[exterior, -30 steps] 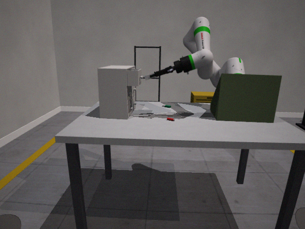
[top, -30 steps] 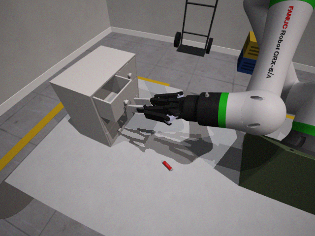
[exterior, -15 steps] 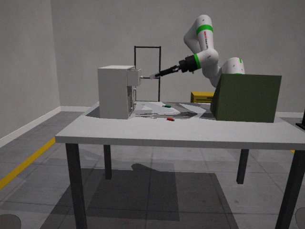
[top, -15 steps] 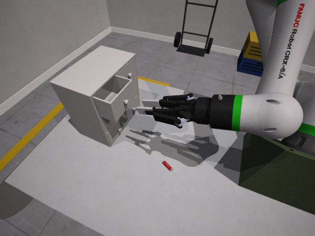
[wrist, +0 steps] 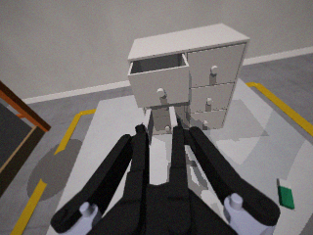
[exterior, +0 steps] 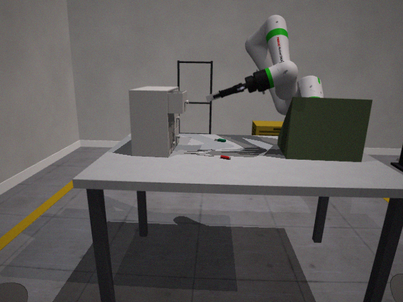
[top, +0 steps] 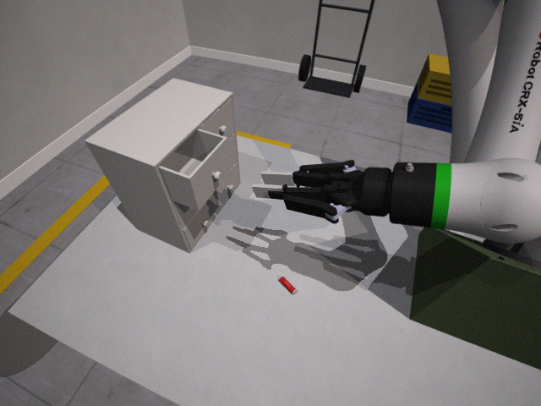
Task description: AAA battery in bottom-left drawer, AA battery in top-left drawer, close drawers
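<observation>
Right now my hand is 70 mm past the red battery, 50 mm to the right of it and 280 mm above it. From my hand the other things lie so: green-and-white battery: 30 mm behind, 290 mm to the right, 280 mm below; then green battery: 280 mm ahead, 20 mm to the right, 280 mm below.
</observation>
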